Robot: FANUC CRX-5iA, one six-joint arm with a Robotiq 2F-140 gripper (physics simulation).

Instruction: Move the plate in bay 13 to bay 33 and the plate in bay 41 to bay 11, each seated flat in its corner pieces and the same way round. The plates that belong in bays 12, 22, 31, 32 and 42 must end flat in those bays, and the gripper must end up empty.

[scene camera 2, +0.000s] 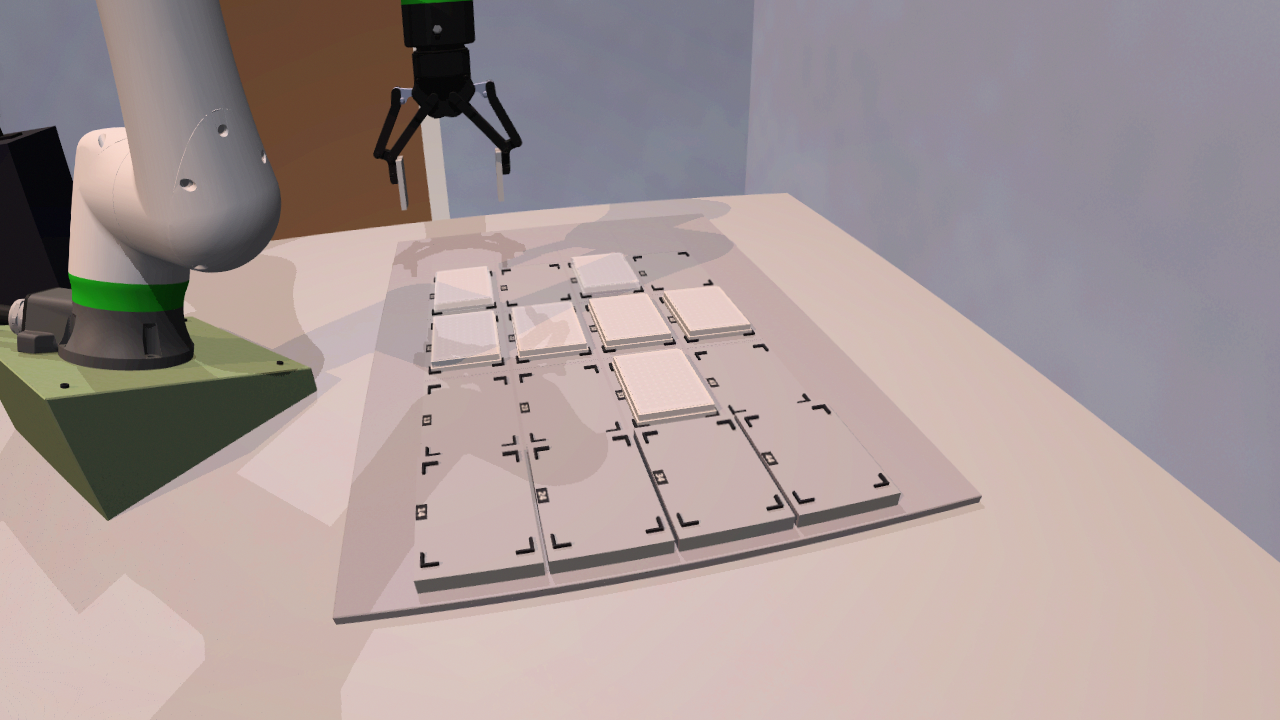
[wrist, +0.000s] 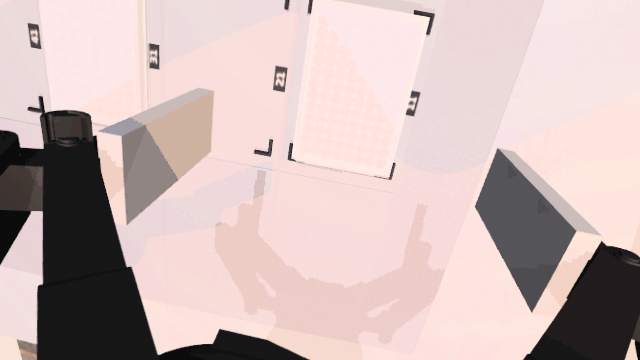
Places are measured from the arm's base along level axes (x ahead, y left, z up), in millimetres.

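Where they show: gripper, fingertip midpoint: (scene camera 2: 453,202) (wrist: 347,149); arm's base at its link origin: (scene camera 2: 127,353).
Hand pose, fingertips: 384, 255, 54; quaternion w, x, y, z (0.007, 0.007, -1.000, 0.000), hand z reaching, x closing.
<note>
Things, the pixels of their top centre, and the offset from my fingertips, as dx, dy, dz. "spot": a spot on its surface instead. Level surfaces: height alone.
- pale plate at its top centre: (wrist: 354,96) (scene camera 2: 462,283) +0, +0, -126
- Bay 13 at a spot on its surface: (scene camera 2: 469,413) spot: +8, -325, -140
- bay 41 at a spot on its surface: (scene camera 2: 673,269) spot: +326, +13, -140
- bay 12 at a spot on its surface: (scene camera 2: 465,336) spot: +5, -171, -126
- bay 22 at a spot on its surface: (scene camera 2: 548,328) spot: +111, -173, -126
- bay 32 at a spot on its surface: (scene camera 2: 629,317) spot: +218, -166, -125
- bay 42 at a spot on its surface: (scene camera 2: 707,309) spot: +325, -165, -125
- thin base board at its surface level: dz -140
- Bay 21 at a spot on its surface: (wrist: 220,75) (scene camera 2: 536,283) spot: +110, +9, -140
The gripper (scene camera 2: 452,202) (wrist: 345,182) is wide open and empty, high beyond the back of the bays. A pale plate (scene camera 2: 462,286) (wrist: 350,95) lies in bay 11 at the back left and looks flat within its black corner pieces. Another plate (scene camera 2: 664,383) looks flat in bay 33. Bay 13 (scene camera 2: 469,413) and bay 41 (scene camera 2: 673,269) hold no plate. Plates also lie flat in bay 12 (scene camera 2: 465,336), bay 22 (scene camera 2: 548,328), bay 32 (scene camera 2: 629,317), bay 42 (scene camera 2: 707,309) and bay 31, whose plate (scene camera 2: 605,271) (wrist: 92,55) partly shows in the wrist view.
The bays stand on a thin base board (scene camera 2: 375,573). Bay 21 (scene camera 2: 537,282) (wrist: 220,75) lies bare between the plates of bays 11 and 31. The front row is raised blocks (scene camera 2: 478,514). The arm's green base (scene camera 2: 179,429) stands at the left, and a wall (scene camera 2: 1029,179) rises at the right.
</note>
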